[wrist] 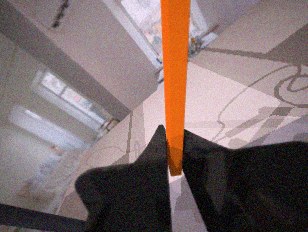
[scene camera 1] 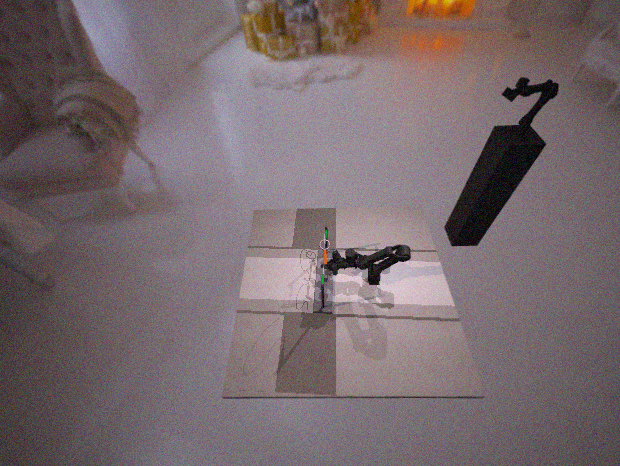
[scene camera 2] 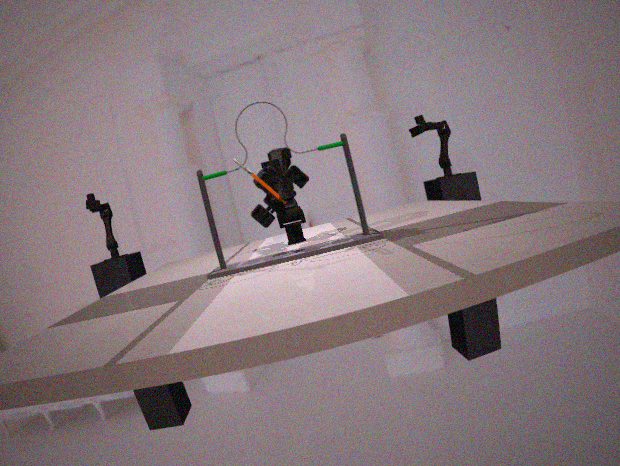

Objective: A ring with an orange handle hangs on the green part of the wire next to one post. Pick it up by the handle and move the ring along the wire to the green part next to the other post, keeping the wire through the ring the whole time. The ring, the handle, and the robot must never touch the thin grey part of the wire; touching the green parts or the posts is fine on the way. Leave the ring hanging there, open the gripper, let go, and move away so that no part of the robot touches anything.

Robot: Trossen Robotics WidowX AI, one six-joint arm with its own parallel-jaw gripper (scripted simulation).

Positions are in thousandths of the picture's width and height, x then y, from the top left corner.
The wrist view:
my gripper: 541,554
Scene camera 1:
wire stand: 523,598
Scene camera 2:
my gripper: 454,430
wire stand: 593,508
